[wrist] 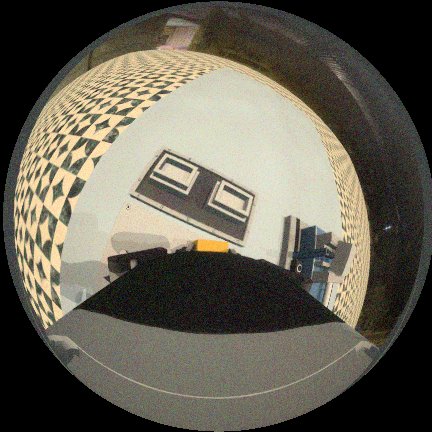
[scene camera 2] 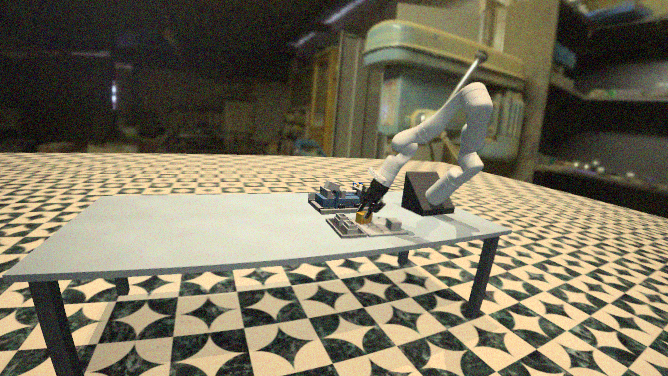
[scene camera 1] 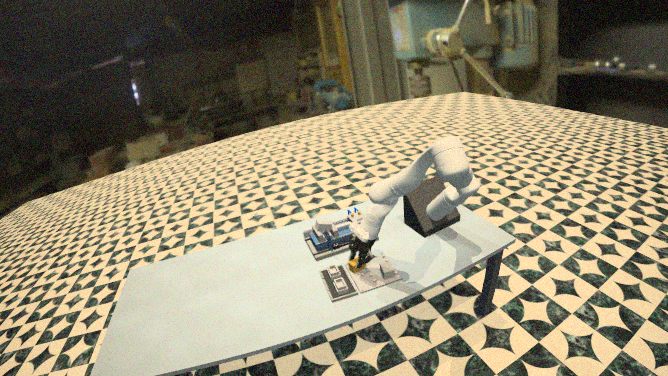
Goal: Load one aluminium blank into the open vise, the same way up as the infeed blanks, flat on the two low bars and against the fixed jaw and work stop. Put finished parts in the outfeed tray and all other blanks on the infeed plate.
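Frame: origin at the arm's base, x right, y down, z ahead, level; metres.
Seen in the pictures: gripper, fingertip midpoint: (scene camera 2: pixel 361 215) (scene camera 1: pixel 354 264); arm's base, link origin: (scene camera 2: pixel 432 197) (scene camera 1: pixel 435 211).
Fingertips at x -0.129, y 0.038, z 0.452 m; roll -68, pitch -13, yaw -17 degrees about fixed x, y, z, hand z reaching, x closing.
Pixels of each thing's top centre, then the offset from my fingertips to it. Level surfaces: height alone.
- orange block, top centre: (wrist: pixel 211 266) (scene camera 1: pixel 356 260) (scene camera 2: pixel 364 212) dx +0.003, dy -0.010, dz -0.014 m
- pale infeed plate, top centre: (wrist: pixel 162 284) (scene camera 1: pixel 372 270) (scene camera 2: pixel 378 225) dx -0.038, dy +0.031, dz -0.061 m
- grey block, top centre: (scene camera 1: pixel 386 266) (scene camera 2: pixel 394 220) dx -0.082, dy -0.004, dz -0.105 m
- blue vise, top centre: (wrist: pixel 335 292) (scene camera 1: pixel 337 222) (scene camera 2: pixel 344 187) dx +0.244, dy -0.060, dz -0.013 m
- table, surface height: dy +0.039 m
My gripper (scene camera 1: pixel 358 262) (scene camera 2: pixel 366 212) (wrist: pixel 210 254) is shut on an orange block (scene camera 1: pixel 354 266) (scene camera 2: pixel 363 218) (wrist: pixel 212 245), at or close above the pale infeed plate (scene camera 1: pixel 372 285) (wrist: pixel 150 214). Whether the block touches the plate is unclear. A grey block (scene camera 1: pixel 387 270) (scene camera 2: pixel 393 223) stands at the plate's right side in the scene views. The blue vise (scene camera 1: pixel 322 244) (scene camera 2: pixel 330 201) (wrist: pixel 310 250) is behind the plate; its low bars and inner jaw faces are too small to make out. The dark outfeed tray (scene camera 1: pixel 328 284) (wrist: pixel 202 192) holds two pale pocketed parts (scene camera 1: pixel 341 284) (wrist: pixel 230 200).
The outfeed tray lies directly left of the infeed plate in the scene views. Small blue and yellow items (scene camera 1: pixel 354 212) stand at the back beside the vise. The arm's dark wedge-shaped base (scene camera 1: pixel 425 212) (scene camera 2: pixel 417 195) stands on the table (scene camera 1: pixel 225 300) (scene camera 2: pixel 200 230) at the right.
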